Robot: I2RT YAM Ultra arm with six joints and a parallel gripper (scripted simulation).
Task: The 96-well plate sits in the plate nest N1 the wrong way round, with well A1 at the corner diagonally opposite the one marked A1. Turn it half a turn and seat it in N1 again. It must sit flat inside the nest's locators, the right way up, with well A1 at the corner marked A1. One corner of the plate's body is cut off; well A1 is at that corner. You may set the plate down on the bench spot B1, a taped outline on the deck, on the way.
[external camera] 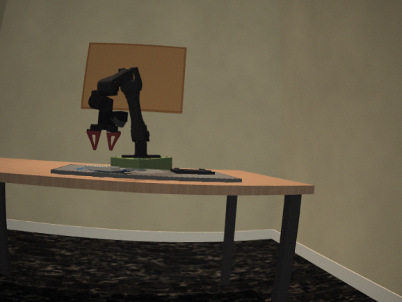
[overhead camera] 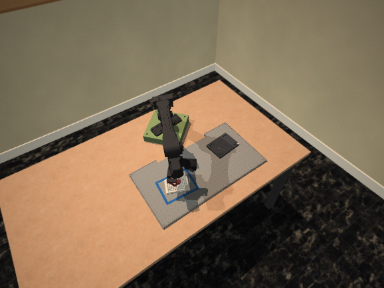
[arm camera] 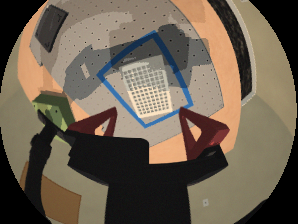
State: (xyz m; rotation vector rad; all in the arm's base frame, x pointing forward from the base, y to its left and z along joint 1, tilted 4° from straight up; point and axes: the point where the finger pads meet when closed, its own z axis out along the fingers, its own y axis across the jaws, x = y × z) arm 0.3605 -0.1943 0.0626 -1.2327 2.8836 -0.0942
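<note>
My hand is 80 mm above the white 96-well plate. From my hand the other things lie so: black plate nest N1 (40 mm behind, 380 mm to the left, 80 mm below).
</note>
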